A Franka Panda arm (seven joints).
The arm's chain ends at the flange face. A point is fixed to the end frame.
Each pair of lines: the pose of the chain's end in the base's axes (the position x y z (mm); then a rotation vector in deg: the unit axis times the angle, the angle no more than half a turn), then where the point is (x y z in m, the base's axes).
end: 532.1 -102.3 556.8 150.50 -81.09 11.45
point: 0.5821 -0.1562 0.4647
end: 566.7 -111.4 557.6 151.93 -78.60 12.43
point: 0.6193 -0.1638 0.4661
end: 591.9 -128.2 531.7 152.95 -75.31 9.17
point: 0.6423 -0.1784 0.4378
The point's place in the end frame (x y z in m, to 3 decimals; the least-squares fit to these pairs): 0.054 -0.019 0.103
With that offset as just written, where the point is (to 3 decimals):
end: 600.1 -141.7 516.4 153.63 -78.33 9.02
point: 0.651 -0.190 0.422
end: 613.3 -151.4 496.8 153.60 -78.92 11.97
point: 0.667 -0.201 0.404
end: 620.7 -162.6 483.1 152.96 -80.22 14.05
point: 0.676 -0.214 0.392
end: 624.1 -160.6 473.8 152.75 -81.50 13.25
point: 0.678 -0.211 0.382
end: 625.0 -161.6 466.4 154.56 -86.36 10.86
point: 0.678 -0.207 0.372
